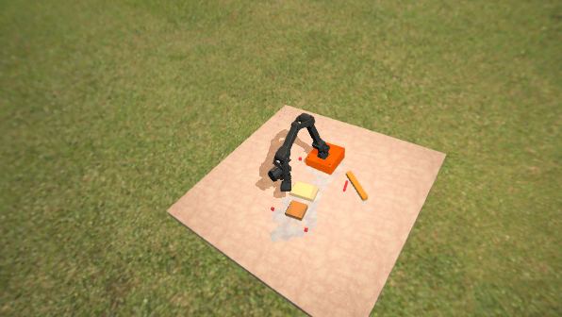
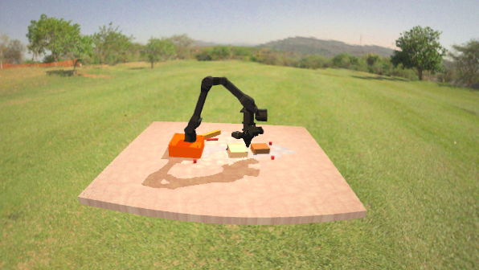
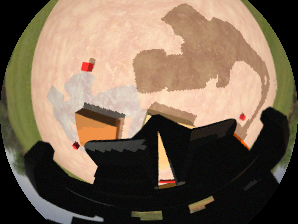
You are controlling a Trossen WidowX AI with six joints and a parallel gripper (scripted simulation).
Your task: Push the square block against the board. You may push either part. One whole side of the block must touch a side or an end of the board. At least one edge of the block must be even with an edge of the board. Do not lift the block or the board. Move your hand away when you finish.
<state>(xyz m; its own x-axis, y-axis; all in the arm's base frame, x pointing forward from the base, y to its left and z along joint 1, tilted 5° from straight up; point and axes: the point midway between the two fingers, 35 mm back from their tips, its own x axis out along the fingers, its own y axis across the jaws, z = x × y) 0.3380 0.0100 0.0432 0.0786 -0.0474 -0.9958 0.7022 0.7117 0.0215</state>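
My gripper tip is 70 mm past the pale yellow square block, 70 mm to the right of it and 50 mm above it. Round my gripper tip: orange square block (60 mm ahead, 130 mm to the left, 50 mm below); long orange board (310 mm behind, 280 mm to the left, 50 mm below); short red stick (270 mm behind, 230 mm to the left, 50 mm below).
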